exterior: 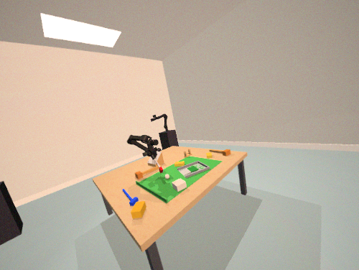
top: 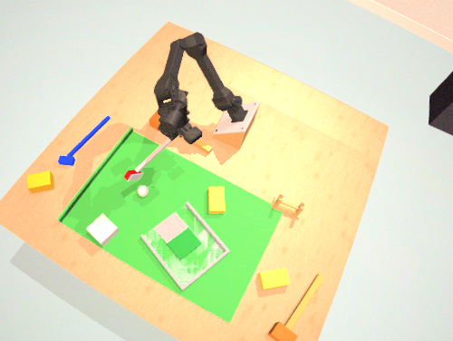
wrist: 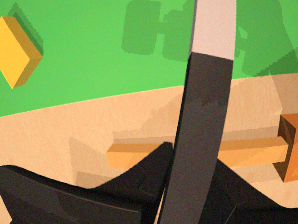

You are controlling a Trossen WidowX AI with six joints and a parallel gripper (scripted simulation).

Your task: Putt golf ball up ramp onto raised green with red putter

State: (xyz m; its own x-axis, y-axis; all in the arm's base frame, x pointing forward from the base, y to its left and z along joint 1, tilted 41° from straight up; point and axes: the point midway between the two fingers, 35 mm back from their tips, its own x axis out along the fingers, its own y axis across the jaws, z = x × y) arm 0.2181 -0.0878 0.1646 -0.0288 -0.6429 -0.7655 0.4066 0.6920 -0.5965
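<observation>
My gripper tip is now 110 mm short of the red putter, 40 mm to the left of it and 10 mm above it. Round my gripper tip: white golf ball (220 mm ahead, 120 mm below, 50 mm to the right); white block (420 mm ahead, 120 mm to the right, 120 mm below); blue putter (390 mm to the right, 130 mm below, 120 mm ahead).
</observation>
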